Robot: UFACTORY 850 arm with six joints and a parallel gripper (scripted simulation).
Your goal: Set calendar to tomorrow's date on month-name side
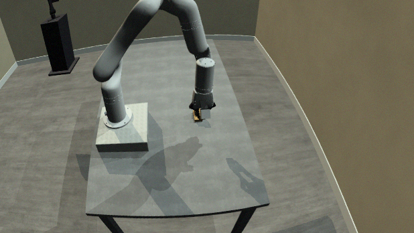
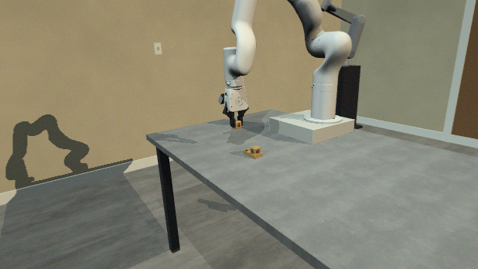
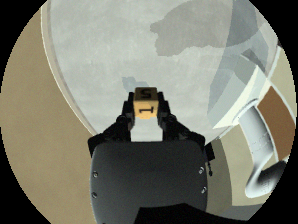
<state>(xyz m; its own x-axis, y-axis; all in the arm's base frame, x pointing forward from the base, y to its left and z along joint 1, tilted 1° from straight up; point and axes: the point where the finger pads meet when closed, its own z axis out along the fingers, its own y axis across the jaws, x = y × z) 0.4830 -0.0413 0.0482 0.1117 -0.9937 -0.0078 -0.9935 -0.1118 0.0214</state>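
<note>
The small wooden calendar tray is 10 mm behind my hand, 110 mm to the left of it and 120 mm below it.
</note>
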